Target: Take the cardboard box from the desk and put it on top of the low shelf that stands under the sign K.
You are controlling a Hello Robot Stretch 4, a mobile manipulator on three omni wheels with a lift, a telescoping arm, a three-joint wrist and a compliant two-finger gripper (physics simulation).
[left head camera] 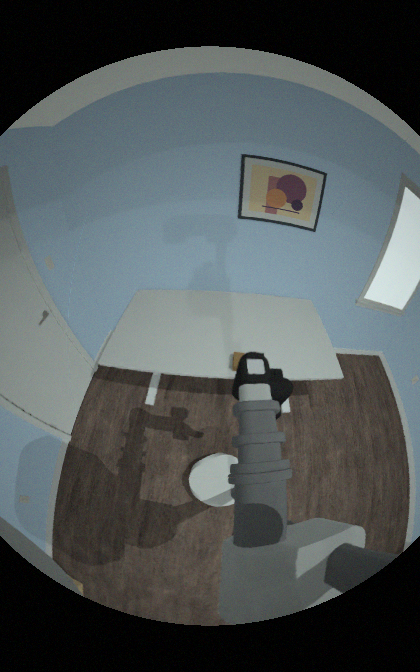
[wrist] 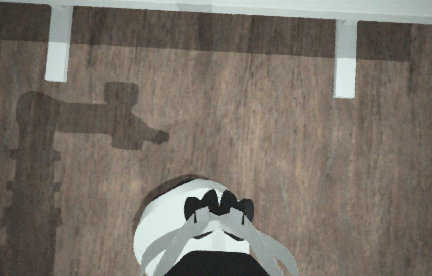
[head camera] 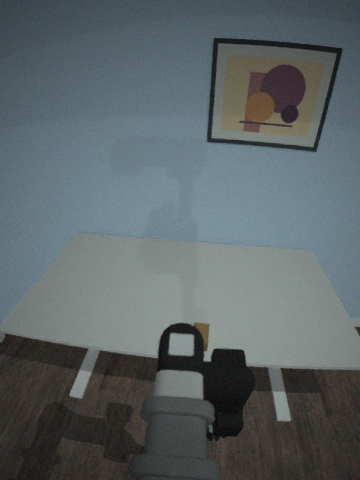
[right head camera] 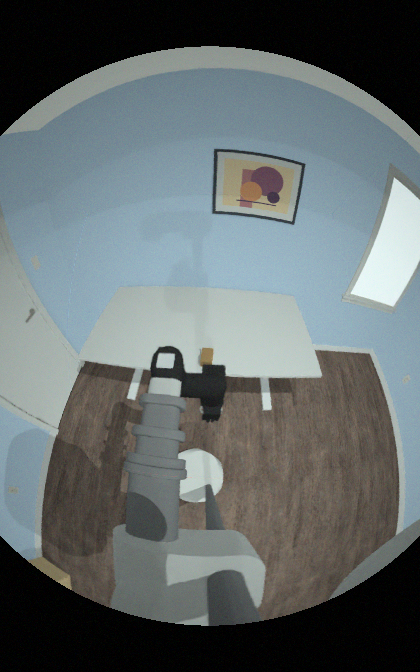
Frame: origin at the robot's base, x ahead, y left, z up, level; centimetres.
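Where they show: gripper, fingertip midpoint: [wrist: 219, 205] [head camera: 212, 434].
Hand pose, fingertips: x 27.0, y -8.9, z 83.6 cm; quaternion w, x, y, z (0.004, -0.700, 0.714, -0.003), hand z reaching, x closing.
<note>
After its pixels a point has its place.
The cardboard box [head camera: 202, 336] {x 61.6, y -7.5, z 74.3 cm} [left head camera: 237, 361] [right head camera: 206, 356], small and brown, sits on the white desk [head camera: 125, 285] {x 90.5, y 29.2, z 69.3 cm} [left head camera: 165, 330] [right head camera: 260, 335] near its front edge. In the head camera view and the left head camera view the arm's end partly covers it. My gripper [right head camera: 210, 418] [wrist: 219, 205] {x 27.0, y -8.9, z 83.6 cm} is shut with its fingertips together and nothing between them. It is in front of the desk's front edge, over the floor and apart from the box. The box does not show in the wrist view. The low shelf and the sign K do not show in these views.
A white round object [left head camera: 212, 480] [right head camera: 202, 475] [wrist: 165, 225] {x 6.2, y 9.3, z 18.7 cm} stands on the floor below the arm. The desk's pale feet [wrist: 345, 75] reach forward over the floor. A framed picture [head camera: 260, 107] {x 130.8, y -30.7, z 146.4 cm} hangs behind. A door [left head camera: 30, 345] is at the left, a tan object [right head camera: 52, 572] at the lower left.
</note>
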